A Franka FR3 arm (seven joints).
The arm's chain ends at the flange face. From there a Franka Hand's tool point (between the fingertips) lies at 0.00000 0.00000 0.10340 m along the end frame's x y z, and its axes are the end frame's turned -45 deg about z.
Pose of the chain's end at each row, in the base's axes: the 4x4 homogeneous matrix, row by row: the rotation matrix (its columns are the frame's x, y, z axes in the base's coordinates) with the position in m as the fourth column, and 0 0 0 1 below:
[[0.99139, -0.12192, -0.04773, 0.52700], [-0.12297, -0.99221, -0.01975, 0.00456], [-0.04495, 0.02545, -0.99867, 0.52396], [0, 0, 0, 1]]
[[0.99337, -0.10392, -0.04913, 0.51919], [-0.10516, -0.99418, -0.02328, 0.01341], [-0.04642, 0.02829, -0.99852, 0.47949], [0, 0, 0, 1]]
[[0.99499, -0.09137, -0.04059, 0.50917], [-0.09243, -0.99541, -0.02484, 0.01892], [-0.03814, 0.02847, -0.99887, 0.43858], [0, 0, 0, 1]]
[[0.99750, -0.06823, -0.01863, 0.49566], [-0.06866, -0.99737, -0.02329, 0.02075], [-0.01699, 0.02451, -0.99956, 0.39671], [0, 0, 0, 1]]
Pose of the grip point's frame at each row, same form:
[[0.78723, 0.61481, -0.04773, 0.52206], [0.61465, -0.78855, -0.01975, 0.00252], [-0.04978, -0.01379, -0.99867, 0.42070], [0, 0, 0, 1]]
[[0.77590, 0.62894, -0.04913, 0.51411], [0.62863, -0.77735, -0.02328, 0.01100], [-0.05283, -0.01282, -0.99852, 0.37624], [0, 0, 0, 1]]
[[0.76817, 0.63896, -0.04059, 0.50497], [0.63850, -0.76922, -0.02484, 0.01635], [-0.04710, -0.00684, -0.99887, 0.33530], [0, 0, 0, 1]]
[[0.75358, 0.65709, -0.01863, 0.49373], [0.65670, -0.75380, -0.02329, 0.01834], [-0.02934, 0.00532, -0.99956, 0.29336], [0, 0, 0, 1]]

